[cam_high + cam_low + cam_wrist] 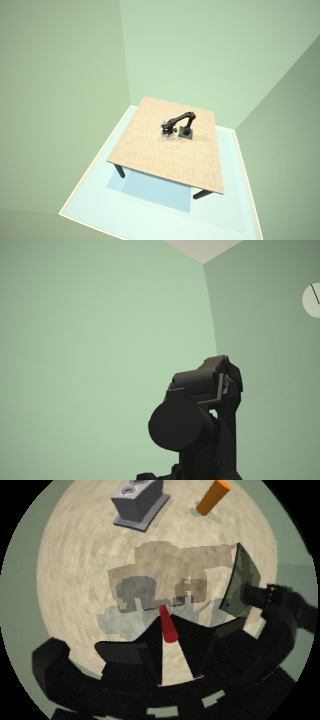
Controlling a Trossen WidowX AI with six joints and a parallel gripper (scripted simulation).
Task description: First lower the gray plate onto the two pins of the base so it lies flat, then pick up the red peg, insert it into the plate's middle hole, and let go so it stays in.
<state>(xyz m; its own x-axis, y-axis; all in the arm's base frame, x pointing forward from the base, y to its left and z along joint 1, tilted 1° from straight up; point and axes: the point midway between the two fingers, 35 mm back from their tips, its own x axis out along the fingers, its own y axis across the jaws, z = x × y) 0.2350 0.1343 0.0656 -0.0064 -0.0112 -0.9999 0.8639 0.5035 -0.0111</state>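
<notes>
Now: gripper tip 180 mm to the left of the gray plate and 120 mm short of it. From my gripper tip the other things lie so: red peg: right at my gripper tip; then orange cylinder: 240 mm to the right.
</notes>
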